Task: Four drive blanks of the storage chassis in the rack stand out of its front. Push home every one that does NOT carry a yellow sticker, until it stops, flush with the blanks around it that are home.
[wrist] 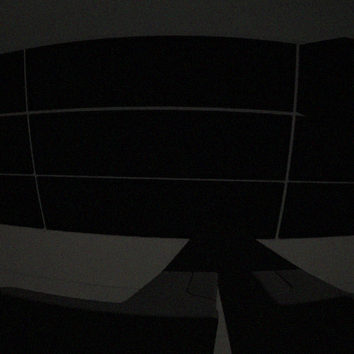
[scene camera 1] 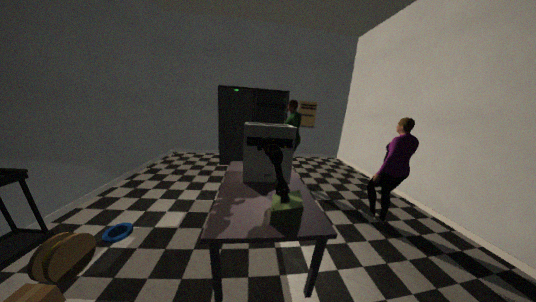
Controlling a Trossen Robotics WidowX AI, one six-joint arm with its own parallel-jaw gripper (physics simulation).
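Pixels of known places: arm's base, origin of the base link: (scene camera 1: 285, 200).
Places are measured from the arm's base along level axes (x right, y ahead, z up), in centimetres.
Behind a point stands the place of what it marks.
Note:
The light grey rack housing (scene camera 1: 254, 167) {x -27.6, y 46.9, z 3.5 cm} stands on the table, with a dark band of drive blanks (scene camera 1: 285, 143) {x 1.4, y 48.7, z 30.3 cm} across its upper front. In the wrist view the blanks (wrist: 160, 145) form a dark grid with thin pale gaps. A blank at the upper right (wrist: 327, 80) has an uneven outline against its neighbours and looks to stand out. No yellow sticker shows in the wrist view. My gripper (wrist: 214, 233) is shut and empty; its dark tips overlap the lower edge of the middle column. Contact is too dark to tell. In the scene view the arm (scene camera 1: 277, 167) {x -8.0, y -4.7, z 26.3 cm} reaches up to the band.
The arm's green base block (scene camera 1: 286, 215) {x 0.5, y -10.5, z -4.4 cm} stands on the table (scene camera 1: 235, 220) {x -33.4, y -8.6, z -13.7 cm}. A pale panel (wrist: 75, 255) lies below the blanks. A person in green (scene camera 1: 295, 120) stands behind the housing, and one in purple (scene camera 1: 400, 155) is at the right. A dark cabinet (scene camera 1: 230, 125) is behind.

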